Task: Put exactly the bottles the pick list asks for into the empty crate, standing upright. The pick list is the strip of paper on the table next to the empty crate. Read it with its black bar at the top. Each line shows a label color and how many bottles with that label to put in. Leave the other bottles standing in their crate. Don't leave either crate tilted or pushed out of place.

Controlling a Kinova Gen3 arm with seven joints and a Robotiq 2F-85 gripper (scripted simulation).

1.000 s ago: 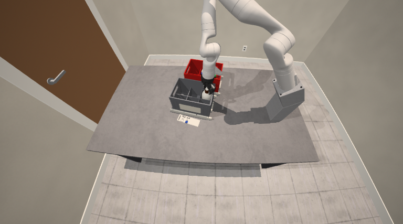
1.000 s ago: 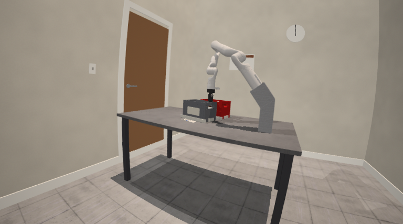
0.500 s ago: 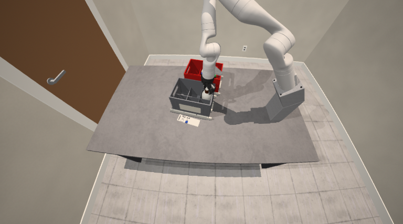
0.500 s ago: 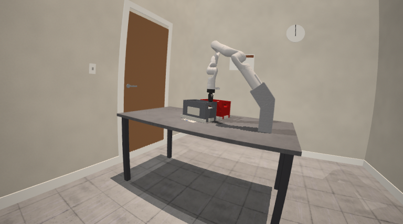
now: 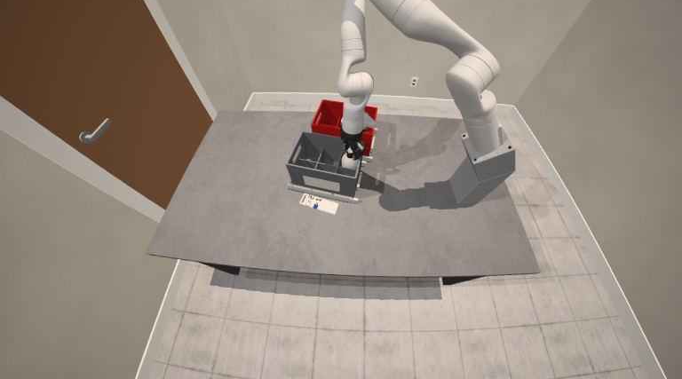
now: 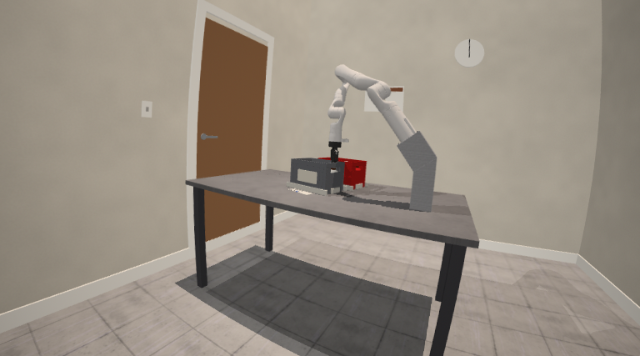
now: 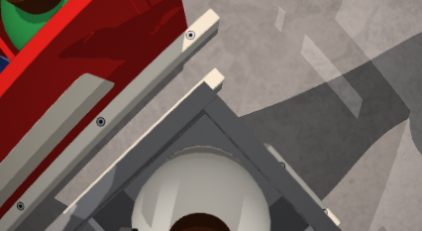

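Now: the red crate 20 cm to the right of my hand, 7 cm below it and 3 cm ahead of it. The rest, counted from my hand: blue-label bottle (15 cm to the right, 7 cm below, 4 cm ahead); green-label bottle (14 cm to the right, 7 cm below, 5 cm behind); grey crate (10 cm ahead, 7 cm below, 3 cm to the left).
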